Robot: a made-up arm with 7 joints.
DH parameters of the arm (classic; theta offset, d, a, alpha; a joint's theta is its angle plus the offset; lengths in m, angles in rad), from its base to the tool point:
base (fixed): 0 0 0 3.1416
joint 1: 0 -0.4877 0.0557 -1.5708
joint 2: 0 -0.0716 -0.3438 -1.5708
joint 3: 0 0.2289 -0.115 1.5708
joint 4: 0.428 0 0.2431 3.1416
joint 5: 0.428 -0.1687 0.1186 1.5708
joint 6: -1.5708 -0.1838 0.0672 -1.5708
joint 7: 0 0.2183 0.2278 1.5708
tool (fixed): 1.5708 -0.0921 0 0
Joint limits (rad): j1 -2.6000..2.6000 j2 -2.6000..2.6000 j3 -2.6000..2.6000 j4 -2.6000..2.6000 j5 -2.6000..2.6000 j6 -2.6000..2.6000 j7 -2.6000..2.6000
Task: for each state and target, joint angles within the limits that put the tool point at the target. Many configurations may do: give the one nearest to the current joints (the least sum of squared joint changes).
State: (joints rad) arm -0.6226 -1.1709 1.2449 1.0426 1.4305 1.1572 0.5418
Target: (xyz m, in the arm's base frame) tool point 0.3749 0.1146 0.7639
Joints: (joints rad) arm 0.0148 -0.7859 0.6339 1.6747 1.0795 0.8380 0.2712
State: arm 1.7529 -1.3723 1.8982 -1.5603 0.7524 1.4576 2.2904
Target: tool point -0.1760 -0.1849 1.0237
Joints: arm 1.6283 -1.3559 1.2788 -1.7431 0.8501 1.3067 2.1119
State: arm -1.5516 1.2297 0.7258 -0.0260 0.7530 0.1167 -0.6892
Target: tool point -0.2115 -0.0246 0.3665
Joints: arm -2.1234 0.8327 1.0172 0.0579 1.1941 0.8918 -0.9404
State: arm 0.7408 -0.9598 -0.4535 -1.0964 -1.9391 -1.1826 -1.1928
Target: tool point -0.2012 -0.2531 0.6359
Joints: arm 0.6195 -0.9757 0.2050 -0.8530 -2.0669 -1.4206 -1.0742
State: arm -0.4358 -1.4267 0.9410 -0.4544 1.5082 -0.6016 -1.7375
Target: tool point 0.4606 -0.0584 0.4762
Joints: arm -0.4443 -1.5825 0.6157 0.0654 1.5081 -1.1130 -1.2321
